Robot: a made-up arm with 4 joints.
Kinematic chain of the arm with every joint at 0, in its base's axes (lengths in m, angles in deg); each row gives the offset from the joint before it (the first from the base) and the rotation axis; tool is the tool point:
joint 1: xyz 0 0 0.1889 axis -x
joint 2: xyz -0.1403 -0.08 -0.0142 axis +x
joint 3: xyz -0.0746 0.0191 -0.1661 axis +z
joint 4: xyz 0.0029 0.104 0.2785 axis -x
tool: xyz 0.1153 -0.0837 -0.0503
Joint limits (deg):
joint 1: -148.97..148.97
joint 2: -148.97..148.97
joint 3: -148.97..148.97
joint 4: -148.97..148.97
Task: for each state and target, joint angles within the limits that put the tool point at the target. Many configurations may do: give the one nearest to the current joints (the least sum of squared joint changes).
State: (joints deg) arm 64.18 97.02 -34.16 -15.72
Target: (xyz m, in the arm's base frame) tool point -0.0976 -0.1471 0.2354
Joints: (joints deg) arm 32.49 109.28 -16.83 7.61
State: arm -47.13 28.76 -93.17 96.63
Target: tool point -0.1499 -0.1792 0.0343
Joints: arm -72.16 15.15 -67.52 63.27
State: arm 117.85 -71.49 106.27 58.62
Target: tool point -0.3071 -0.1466 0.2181
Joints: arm 134.73 -94.52 127.45 67.60
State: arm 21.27 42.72 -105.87 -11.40
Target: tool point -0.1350 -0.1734 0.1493
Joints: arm 9.80 43.21 -89.58 -44.19
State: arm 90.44 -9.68 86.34 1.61
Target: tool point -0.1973 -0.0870 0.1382
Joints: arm 90.05 -51.53 70.36 -3.47
